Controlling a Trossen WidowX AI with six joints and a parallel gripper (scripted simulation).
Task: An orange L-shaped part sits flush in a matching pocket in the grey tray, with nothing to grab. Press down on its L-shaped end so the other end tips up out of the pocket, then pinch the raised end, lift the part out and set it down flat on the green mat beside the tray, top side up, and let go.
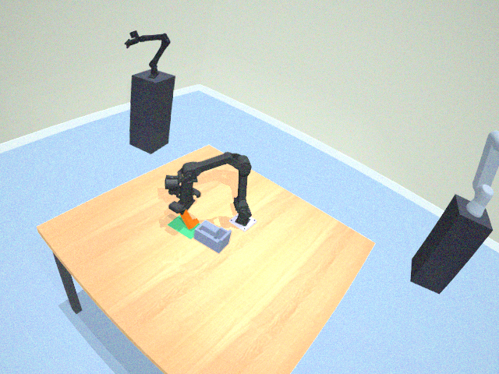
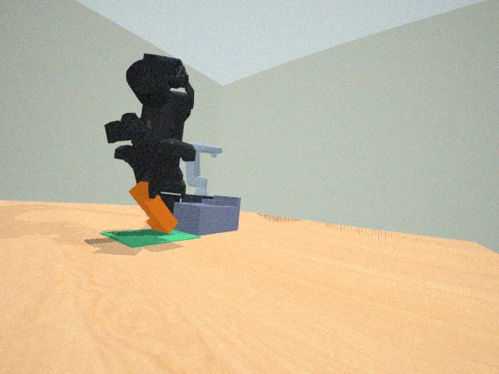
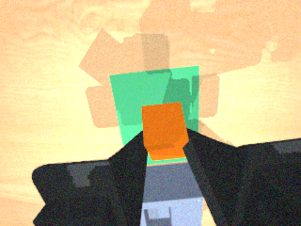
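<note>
My gripper tip is 1 cm past the orange L-shaped part, 3 cm to the right of it and 3 cm above it. The rest, counted from my gripper tip: green mat: 2 cm to the left, 9 cm below.
</note>
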